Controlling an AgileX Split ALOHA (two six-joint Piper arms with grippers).
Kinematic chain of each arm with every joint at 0, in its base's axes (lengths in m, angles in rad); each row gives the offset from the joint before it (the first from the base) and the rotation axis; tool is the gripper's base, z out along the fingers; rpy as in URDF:
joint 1: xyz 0 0 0.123 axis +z
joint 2: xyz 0 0 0 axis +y
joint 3: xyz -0.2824 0 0.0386 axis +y
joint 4: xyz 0.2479 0 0.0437 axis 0.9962 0 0.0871
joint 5: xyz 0 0 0 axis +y
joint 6: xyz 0.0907 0 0.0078 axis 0.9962 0 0.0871
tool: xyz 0 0 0 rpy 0 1.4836 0
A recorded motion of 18 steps. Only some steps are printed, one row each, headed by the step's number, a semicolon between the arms.
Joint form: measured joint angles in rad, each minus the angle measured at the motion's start. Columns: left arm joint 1, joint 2, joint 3, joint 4, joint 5, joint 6; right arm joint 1, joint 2, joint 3, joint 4, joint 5, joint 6.
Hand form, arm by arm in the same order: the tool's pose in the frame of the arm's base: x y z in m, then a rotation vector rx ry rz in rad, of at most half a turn. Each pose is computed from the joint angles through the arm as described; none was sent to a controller.
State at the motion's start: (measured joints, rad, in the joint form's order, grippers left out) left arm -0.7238 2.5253 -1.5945 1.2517 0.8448 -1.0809; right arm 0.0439 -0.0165 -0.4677 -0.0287 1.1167 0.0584
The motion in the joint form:
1: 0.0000 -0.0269 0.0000 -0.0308 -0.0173 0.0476; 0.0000 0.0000 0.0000 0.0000 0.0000 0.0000
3: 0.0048 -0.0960 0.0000 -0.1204 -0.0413 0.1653; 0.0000 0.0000 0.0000 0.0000 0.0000 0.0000
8: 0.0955 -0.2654 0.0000 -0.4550 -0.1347 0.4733; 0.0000 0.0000 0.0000 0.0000 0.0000 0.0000
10: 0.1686 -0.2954 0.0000 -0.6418 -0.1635 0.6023; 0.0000 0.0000 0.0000 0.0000 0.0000 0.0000
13: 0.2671 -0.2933 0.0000 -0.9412 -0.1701 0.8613; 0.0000 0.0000 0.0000 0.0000 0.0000 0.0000
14: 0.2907 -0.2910 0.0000 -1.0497 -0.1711 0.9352; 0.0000 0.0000 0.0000 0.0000 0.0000 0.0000
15: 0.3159 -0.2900 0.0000 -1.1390 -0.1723 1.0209; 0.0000 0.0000 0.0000 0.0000 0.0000 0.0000
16: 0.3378 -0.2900 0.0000 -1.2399 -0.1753 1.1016; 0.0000 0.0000 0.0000 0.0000 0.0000 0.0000
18: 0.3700 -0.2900 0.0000 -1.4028 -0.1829 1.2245; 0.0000 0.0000 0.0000 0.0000 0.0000 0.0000
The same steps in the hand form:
1: 0.3880 -0.2588 0.0331 0.7243 2.3189 0.7539; -0.0061 -0.0026 0.2637 0.0174 2.1158 0.0262
3: 0.3891 -0.2616 0.0606 0.7567 2.3380 0.6947; -0.0061 -0.0026 0.2637 0.0174 2.1158 0.0262
8: 0.4023 -0.2397 0.1253 0.7125 2.4459 0.4372; -0.0061 -0.0026 0.2637 0.0174 2.1158 0.0262
10: 0.4122 -0.2170 0.1337 0.6351 2.5336 0.3165; -0.0061 -0.0026 0.2637 0.0174 2.1158 0.0262
13: 0.4217 -0.1878 0.1264 0.6062 2.6694 0.1482; -0.0061 -0.0026 0.2637 0.0174 2.1158 0.0262
14: 0.4228 -0.1829 0.1240 0.5820 2.7068 0.0667; -0.0061 -0.0026 0.2637 0.0174 2.1158 0.0262
15: 0.4250 -0.1767 0.1229 0.5863 2.7247 0.0036; -0.0061 -0.0026 0.2637 0.0174 2.1158 0.0262
16: 0.4267 -0.1727 0.1227 0.5758 2.7372 -0.0769; -0.0061 -0.0026 0.2637 0.0174 2.1158 0.0262
18: 0.4298 -0.1677 0.1235 0.5478 2.7390 -0.2113; -0.0061 -0.0026 0.2637 0.0174 2.1158 0.0262

